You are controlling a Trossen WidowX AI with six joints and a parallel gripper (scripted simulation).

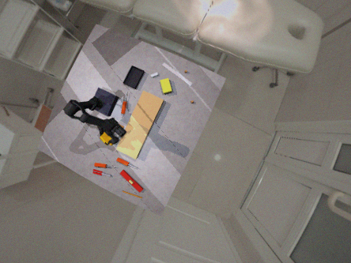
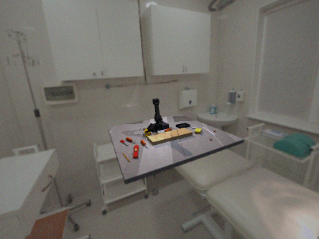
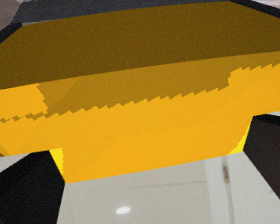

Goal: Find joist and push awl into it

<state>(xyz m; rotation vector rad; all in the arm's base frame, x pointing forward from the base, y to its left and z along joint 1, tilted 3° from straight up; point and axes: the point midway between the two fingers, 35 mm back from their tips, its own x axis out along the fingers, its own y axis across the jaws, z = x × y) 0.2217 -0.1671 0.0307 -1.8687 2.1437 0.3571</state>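
Right now the yellow stud finder is 1 cm below my gripper tip and 1 cm ahead of it. From my gripper tip the other things lie so: pencil (44 cm ahead, 26 cm to the right, 6 cm below); then awl (15 cm to the left, 6 cm below, 2 cm behind); then red level (37 cm ahead, 16 cm to the right, 5 cm below).
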